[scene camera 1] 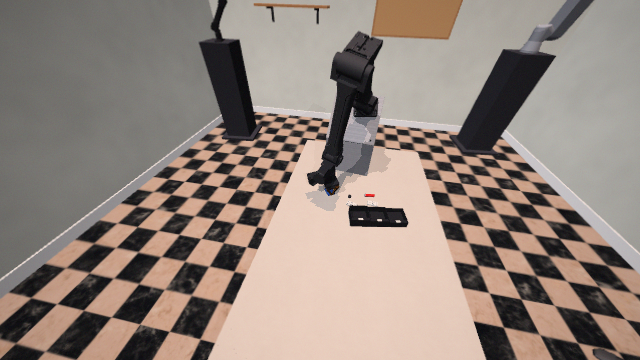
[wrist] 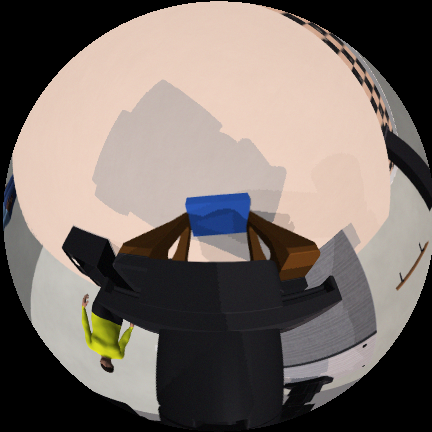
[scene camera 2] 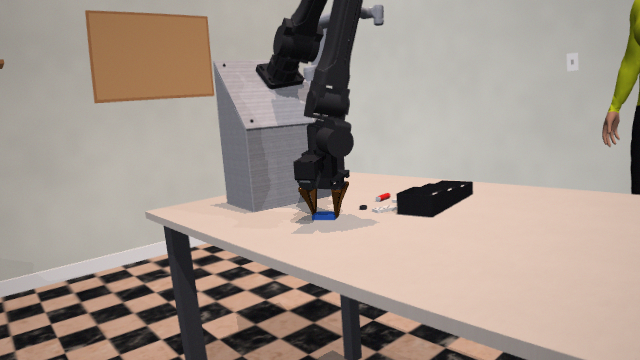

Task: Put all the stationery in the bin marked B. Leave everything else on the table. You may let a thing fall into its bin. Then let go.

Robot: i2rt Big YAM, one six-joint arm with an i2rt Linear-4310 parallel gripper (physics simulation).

Labels:
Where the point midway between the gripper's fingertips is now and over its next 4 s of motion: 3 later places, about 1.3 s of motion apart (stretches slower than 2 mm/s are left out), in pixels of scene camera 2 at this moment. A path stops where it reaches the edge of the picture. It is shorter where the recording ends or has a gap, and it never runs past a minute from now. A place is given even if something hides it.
The gripper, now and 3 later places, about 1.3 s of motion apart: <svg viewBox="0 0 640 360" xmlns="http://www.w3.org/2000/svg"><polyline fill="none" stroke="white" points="325,216 369,149 457,138 452,158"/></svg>

